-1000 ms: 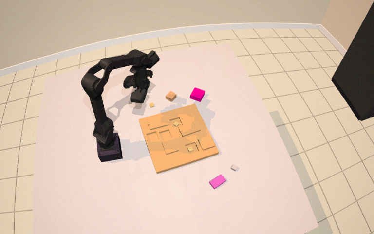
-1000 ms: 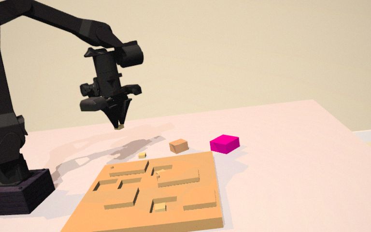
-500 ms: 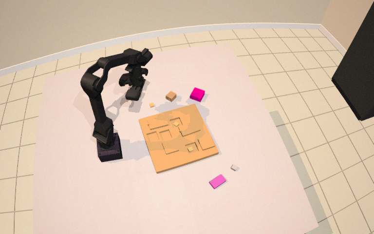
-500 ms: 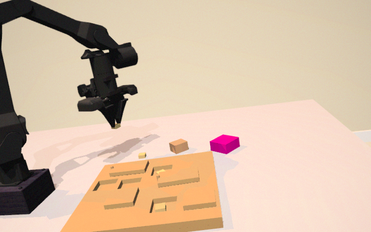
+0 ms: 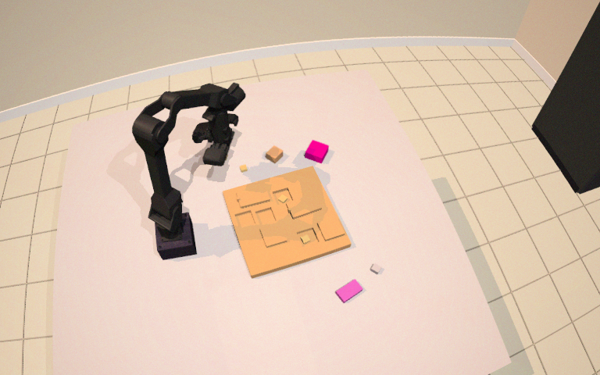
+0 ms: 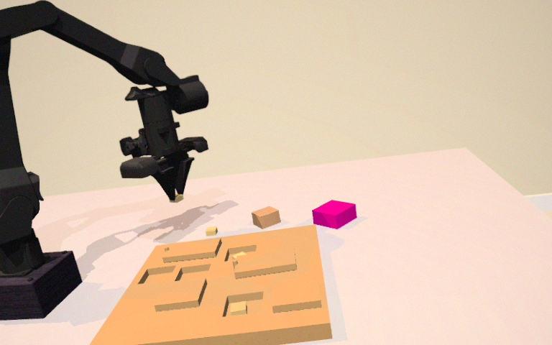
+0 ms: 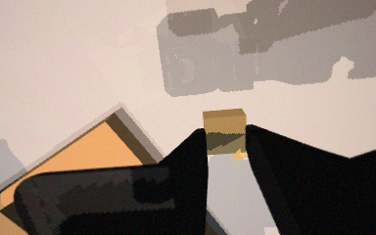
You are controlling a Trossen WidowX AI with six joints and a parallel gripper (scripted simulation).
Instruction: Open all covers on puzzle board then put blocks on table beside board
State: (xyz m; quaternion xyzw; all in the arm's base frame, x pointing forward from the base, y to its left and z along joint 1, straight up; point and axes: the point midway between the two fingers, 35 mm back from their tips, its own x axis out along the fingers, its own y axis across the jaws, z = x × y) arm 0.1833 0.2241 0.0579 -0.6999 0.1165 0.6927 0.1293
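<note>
Now: the orange block 160 mm ahead of my gripper tip, 40 mm to the left of it and 70 mm below it. Round my gripper tip: flat pink piece: 280 mm ahead, 470 mm to the right, 80 mm below; then magenta block: 300 mm ahead, 20 mm to the left, 70 mm below; then grey block: 370 mm ahead, 420 mm to the right, 80 mm below.
</note>
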